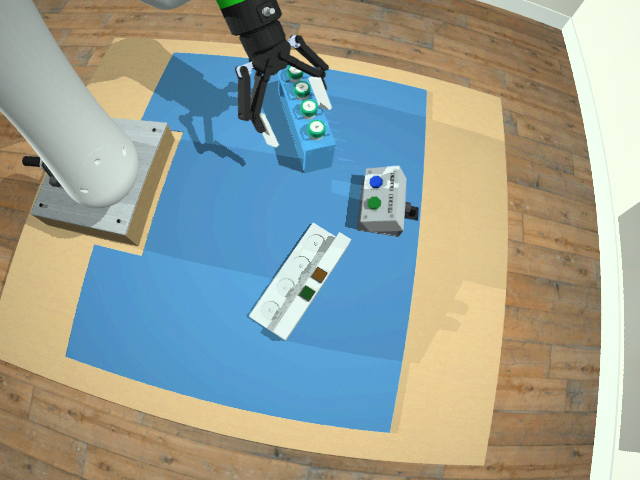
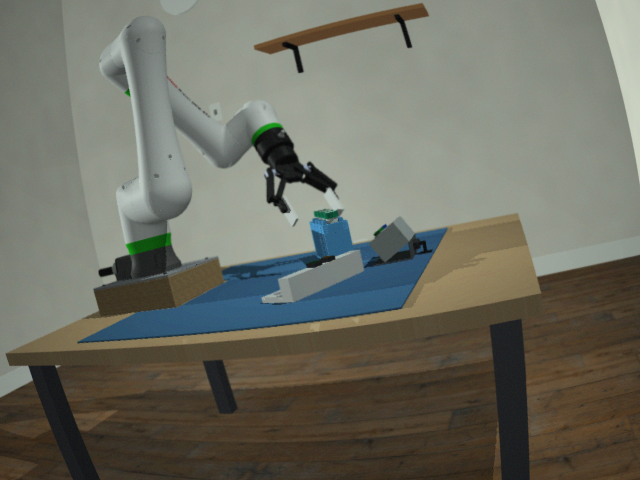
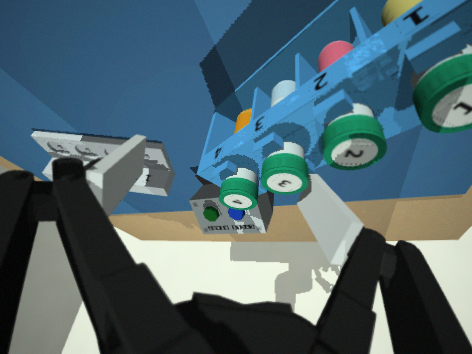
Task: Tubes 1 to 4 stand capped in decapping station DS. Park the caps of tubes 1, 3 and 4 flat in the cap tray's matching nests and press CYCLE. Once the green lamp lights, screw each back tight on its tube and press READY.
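Where they show: gripper, fingertip midpoint: (image 1: 300,125) (image 2: 318,217) (image 3: 227,172); arm's base at its link origin: (image 2: 155,272).
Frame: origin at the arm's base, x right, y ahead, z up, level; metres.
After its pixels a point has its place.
Observation:
Decapping station DS (image 1: 318,155) @(y 0.467, x -0.077, z -0.004 m) (image 2: 333,240) @(y 0.458, x -0.073, z -0.013 m) (image 3: 370,50) @(y 0.375, x -0.218, z 0.018 m) is a blue block. Green caps with white tops sit on its tubes: cap 1 (image 1: 295,71) @(y 0.395, x -0.244, z 0.053 m) (image 3: 452,102) @(y 0.389, x -0.245, z 0.052 m), cap 2 (image 1: 301,88) @(y 0.414, x -0.199, z 0.052 m) (image 3: 354,142) @(y 0.405, x -0.204, z 0.052 m), cap 3 (image 1: 309,107) @(y 0.437, x -0.151, z 0.053 m) (image 3: 284,173) @(y 0.424, x -0.159, z 0.053 m) and cap 4 (image 1: 316,128) @(y 0.456, x -0.103, z 0.052 m) (image 3: 238,194) @(y 0.444, x -0.114, z 0.052 m). My gripper (image 1: 300,124) @(y 0.425, x -0.112, z 0.043 m) (image 2: 316,217) @(y 0.425, x -0.112, z 0.043 m) (image 3: 227,172) @(y 0.425, x -0.112, z 0.043 m) is open and empty, tilted, with its white pads on either side of the row near caps 3 and 4. The white cap tray (image 1: 276,330) @(y 0.435, x 0.263, z -0.024 m) (image 2: 323,279) @(y 0.493, x 0.194, z -0.051 m) has empty nests. Its green lamp (image 1: 307,293) @(y 0.481, x 0.190, z -0.015 m) looks dark.
The grey button box (image 1: 382,219) @(y 0.599, x 0.040, z 0.002 m) (image 2: 391,244) @(y 0.610, x 0.044, z -0.030 m) (image 3: 200,224) @(y 0.604, x 0.040, z 0.004 m) carries a blue button (image 1: 375,181) @(y 0.581, x -0.036, z 0.000 m) (image 3: 236,213) @(y 0.581, x -0.039, z 0.000 m) and a green button (image 1: 373,202) @(y 0.580, x 0.009, z 0.000 m) (image 3: 210,213) @(y 0.577, x 0.006, z -0.001 m). An amber lamp (image 1: 319,274) @(y 0.497, x 0.154, z -0.015 m) is beside the green one. The arm's base plate (image 1: 103,217) @(y 0.059, x 0.110, z 0.004 m) stands at the left.

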